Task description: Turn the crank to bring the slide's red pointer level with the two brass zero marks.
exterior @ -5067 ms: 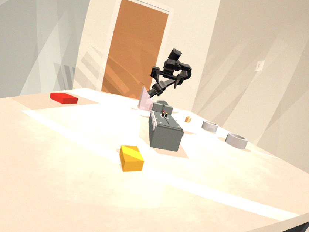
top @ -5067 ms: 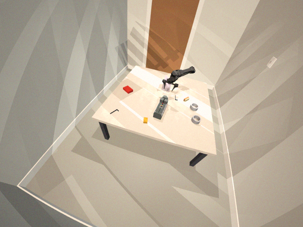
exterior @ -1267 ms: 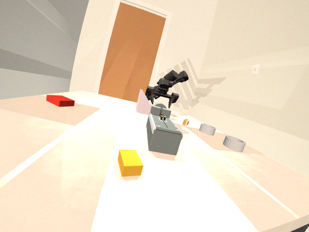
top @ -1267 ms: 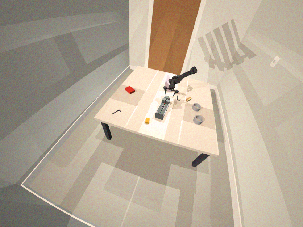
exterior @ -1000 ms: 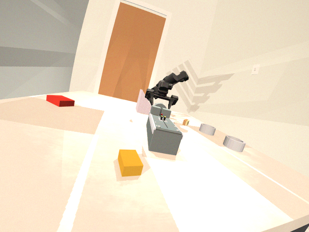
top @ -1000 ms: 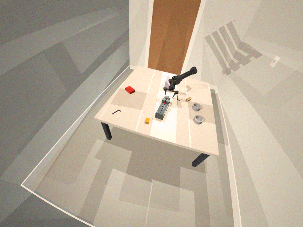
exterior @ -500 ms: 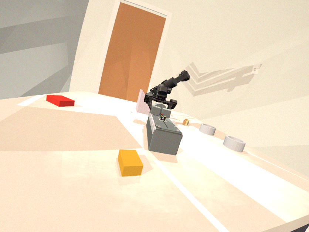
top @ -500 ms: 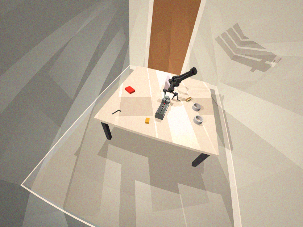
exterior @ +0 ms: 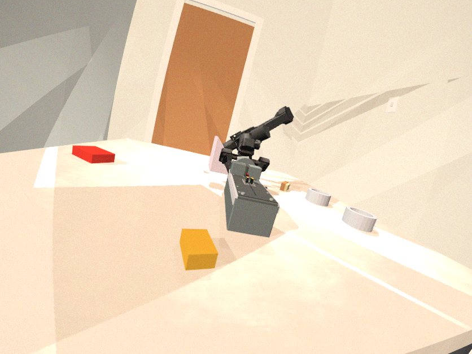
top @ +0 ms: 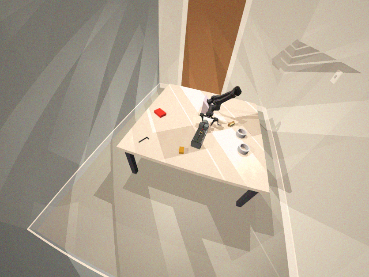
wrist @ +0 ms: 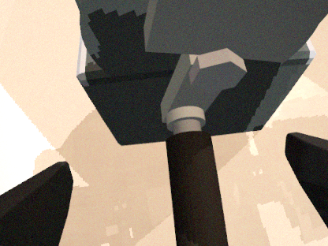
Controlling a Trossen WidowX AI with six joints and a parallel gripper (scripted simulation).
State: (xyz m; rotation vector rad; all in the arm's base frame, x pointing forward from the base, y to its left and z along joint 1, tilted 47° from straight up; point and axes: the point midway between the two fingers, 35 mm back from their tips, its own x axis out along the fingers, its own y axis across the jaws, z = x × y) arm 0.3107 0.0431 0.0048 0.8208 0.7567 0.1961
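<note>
Now: the dark brown crank handle 2 cm behind my gripper tip and 1 cm above it. Also, from my gripper tip: red pointer: 12 cm ahead, 3 cm to the right, 3 cm above; then yellow block: 36 cm ahead, 16 cm to the right, 4 cm below; then tan block: 27 cm to the left, 15 cm behind, 3 cm below.
</note>
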